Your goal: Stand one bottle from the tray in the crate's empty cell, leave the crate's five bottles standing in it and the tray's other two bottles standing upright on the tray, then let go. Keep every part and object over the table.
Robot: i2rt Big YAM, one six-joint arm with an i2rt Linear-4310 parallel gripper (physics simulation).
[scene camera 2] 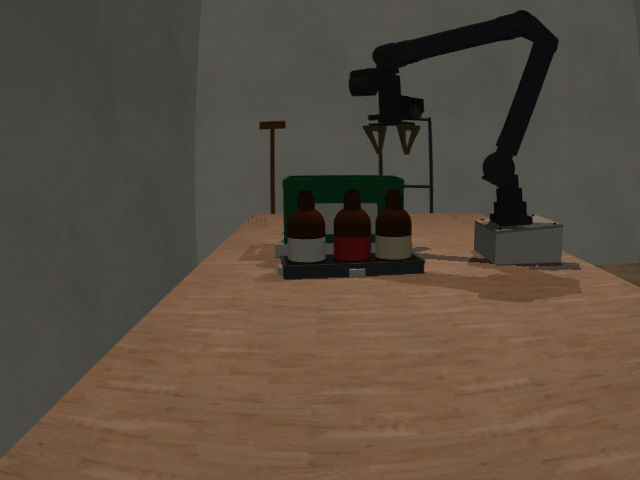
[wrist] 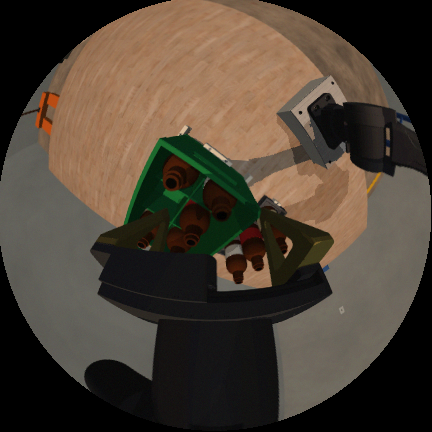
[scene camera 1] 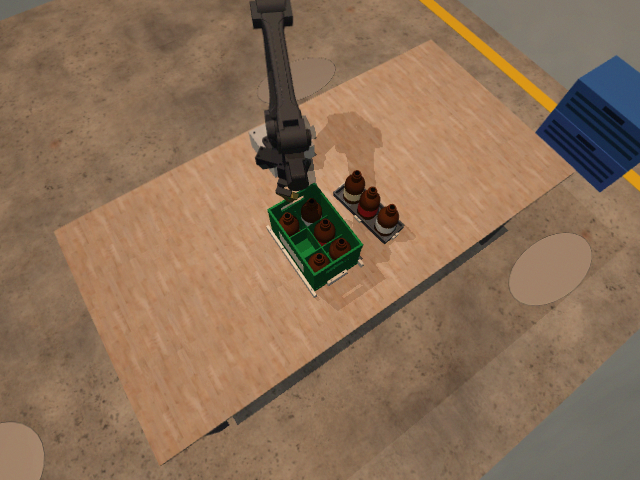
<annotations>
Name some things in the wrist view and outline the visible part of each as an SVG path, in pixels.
The gripper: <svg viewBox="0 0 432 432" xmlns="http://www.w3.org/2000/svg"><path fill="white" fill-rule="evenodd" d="M101 233L90 248L90 253L103 267L98 277L101 284L97 294L118 308L145 321L157 324L151 379L152 405L154 405L155 418L164 425L195 430L200 425L231 425L232 429L242 429L272 423L278 415L279 404L278 371L272 323L290 318L315 305L332 293L319 264L319 261L334 242L331 235L326 231L261 207L259 221L268 261L271 286L217 291L216 259L213 256L205 253L163 251L170 219L166 207ZM270 224L292 241L292 247L286 257L284 257L274 238ZM159 224L149 250L138 249L137 241Z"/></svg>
A red-label bottle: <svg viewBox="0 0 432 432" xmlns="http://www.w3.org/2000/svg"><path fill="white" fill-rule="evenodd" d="M252 223L239 234L243 256L251 261L252 268L255 271L263 269L264 265L262 257L265 254L265 246L258 226Z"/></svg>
A red-label bottle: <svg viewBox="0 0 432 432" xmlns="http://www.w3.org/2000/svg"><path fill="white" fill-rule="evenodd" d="M189 199L181 210L179 226L184 232L184 243L187 246L195 246L199 242L200 235L209 227L210 211Z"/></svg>
</annotations>
